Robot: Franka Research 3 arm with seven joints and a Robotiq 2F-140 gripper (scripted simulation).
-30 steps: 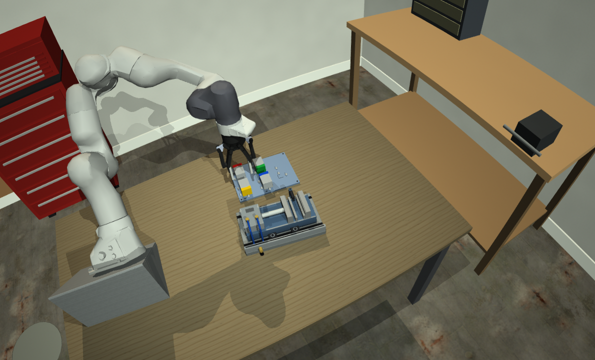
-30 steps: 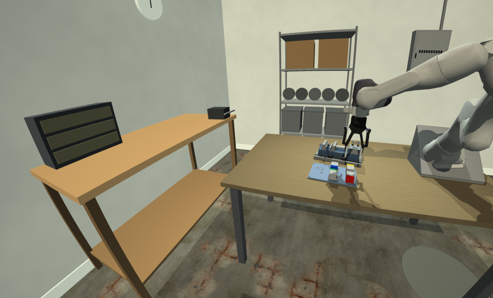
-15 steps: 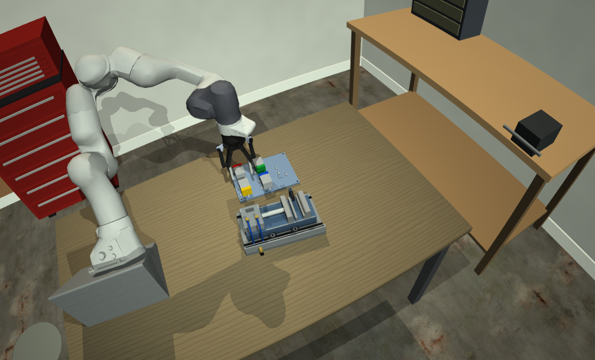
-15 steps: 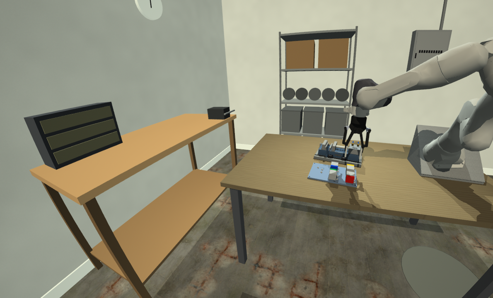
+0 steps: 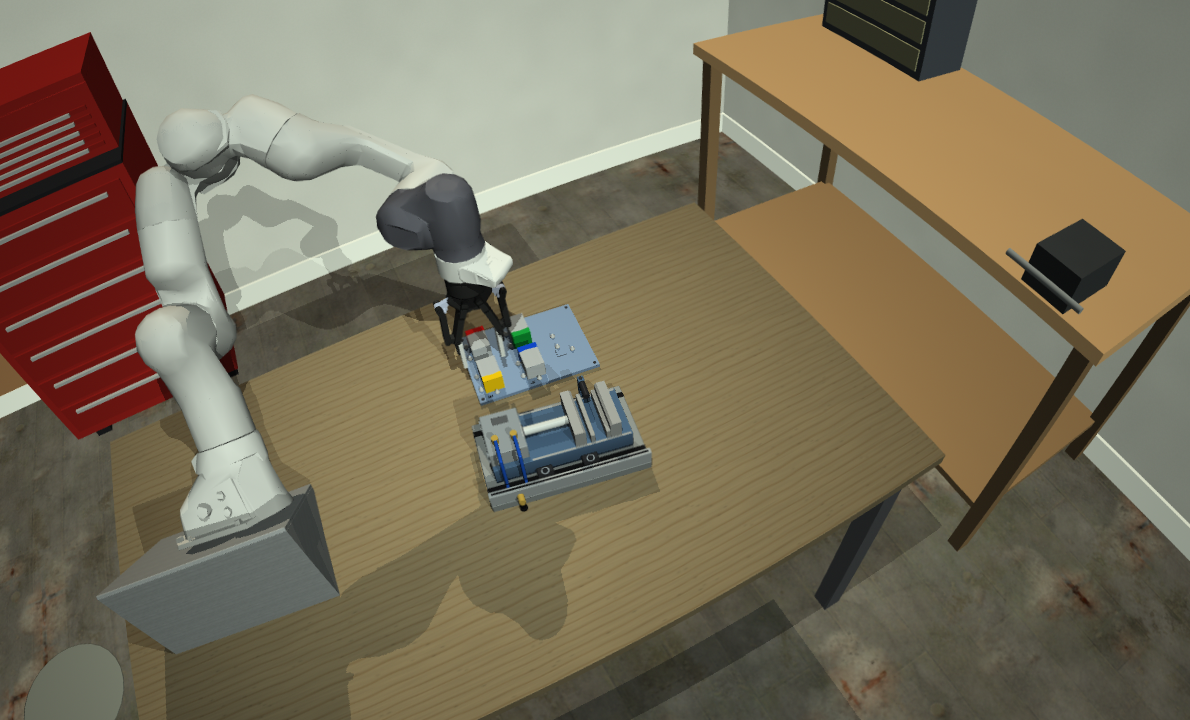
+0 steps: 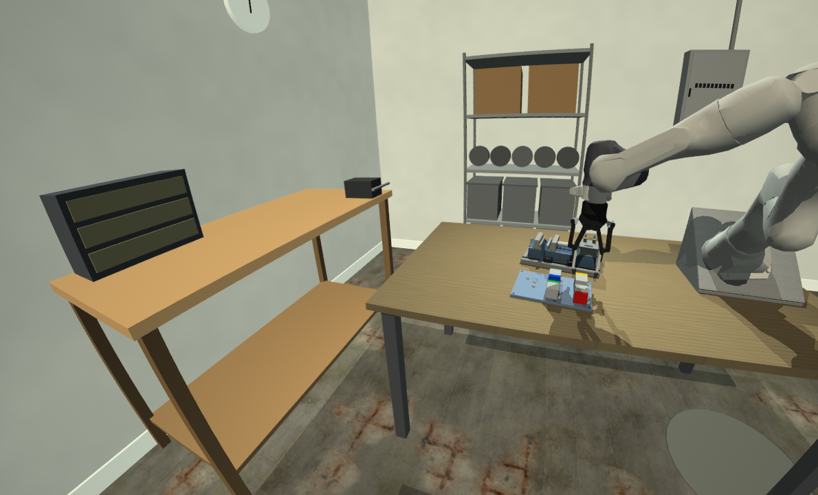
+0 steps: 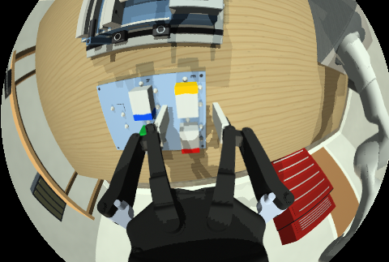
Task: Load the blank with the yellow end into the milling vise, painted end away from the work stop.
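My gripper is now 90 mm short of the blue-ended blank and 80 mm above it. From my hand the other things lie so: red-ended blank 10 mm ahead, 90 mm to the left, 80 mm below; then hosed end block 20 mm behind, 200 mm to the right, 30 mm below; then green-ended blank 100 mm ahead, 90 mm to the left, 80 mm below.
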